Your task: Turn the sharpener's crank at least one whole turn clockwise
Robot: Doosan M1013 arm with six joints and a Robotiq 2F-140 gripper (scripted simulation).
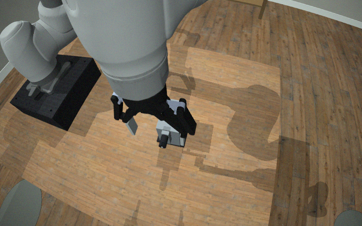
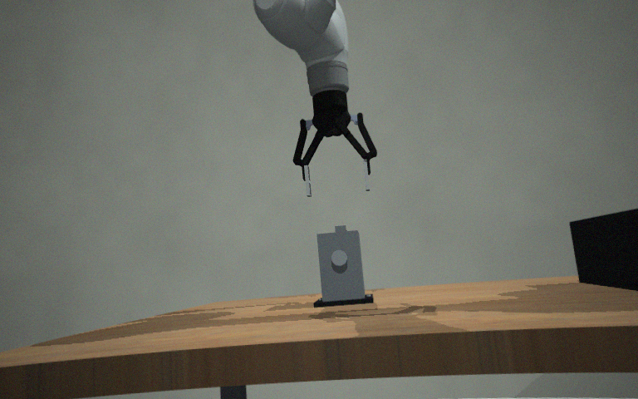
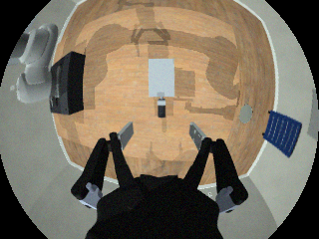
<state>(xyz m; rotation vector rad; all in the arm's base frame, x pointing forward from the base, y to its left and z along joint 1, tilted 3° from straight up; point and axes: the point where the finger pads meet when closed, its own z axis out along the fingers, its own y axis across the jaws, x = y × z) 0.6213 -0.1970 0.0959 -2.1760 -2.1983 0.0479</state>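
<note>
Right now my hand is 2 cm to the right of the black crank knob and 10 cm above it. The rest, counted from my hand: crank (2 cm to the left, 11 cm below).
</note>
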